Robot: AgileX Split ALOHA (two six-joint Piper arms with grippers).
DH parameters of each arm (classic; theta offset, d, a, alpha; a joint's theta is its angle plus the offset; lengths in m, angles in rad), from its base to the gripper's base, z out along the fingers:
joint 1: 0 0.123 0 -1.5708
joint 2: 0.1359 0 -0.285 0
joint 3: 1.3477 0 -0.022 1.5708
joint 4: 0 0.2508 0 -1.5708
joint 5: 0 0 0.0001 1.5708
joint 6: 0 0.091 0 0
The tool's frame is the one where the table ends.
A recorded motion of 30 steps. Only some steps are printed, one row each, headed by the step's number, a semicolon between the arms.
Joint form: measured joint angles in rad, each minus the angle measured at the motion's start. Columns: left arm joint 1, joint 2, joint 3, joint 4, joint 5, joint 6; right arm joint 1, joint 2, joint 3, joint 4, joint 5, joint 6.
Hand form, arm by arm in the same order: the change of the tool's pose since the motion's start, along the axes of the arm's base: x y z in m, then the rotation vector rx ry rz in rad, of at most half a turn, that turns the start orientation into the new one. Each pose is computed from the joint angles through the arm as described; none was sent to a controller.
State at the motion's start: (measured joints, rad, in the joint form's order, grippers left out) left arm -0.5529 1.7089 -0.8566 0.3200 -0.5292 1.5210; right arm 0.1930 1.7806 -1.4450 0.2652 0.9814 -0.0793
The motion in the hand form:
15: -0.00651 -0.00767 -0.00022 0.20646 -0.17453 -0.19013; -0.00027 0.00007 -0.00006 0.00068 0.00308 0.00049
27: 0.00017 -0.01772 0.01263 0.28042 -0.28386 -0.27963; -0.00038 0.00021 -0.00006 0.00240 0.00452 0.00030
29: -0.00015 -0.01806 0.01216 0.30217 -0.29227 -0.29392; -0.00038 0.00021 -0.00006 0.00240 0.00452 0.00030
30: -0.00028 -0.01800 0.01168 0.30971 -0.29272 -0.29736; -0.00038 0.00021 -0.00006 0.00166 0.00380 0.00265
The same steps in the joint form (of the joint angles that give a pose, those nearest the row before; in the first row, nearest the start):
15: 0.0000 0.0000 -0.0079 0.2305 -0.0095 0.1095; 0.0000 0.0000 0.0000 0.0011 0.0030 0.0000
27: 0.0000 0.0109 -0.0804 0.3791 0.0017 0.1114; 0.0000 0.0000 0.0000 0.0030 0.0041 0.0000
29: 0.0000 0.0109 -0.0829 0.4046 0.0101 0.1124; 0.0000 0.0000 0.0000 0.0030 0.0041 0.0000
30: 0.0000 0.0109 -0.0829 0.4118 0.0142 0.1124; 0.0000 0.0000 0.0000 0.0031 0.0041 -0.0026

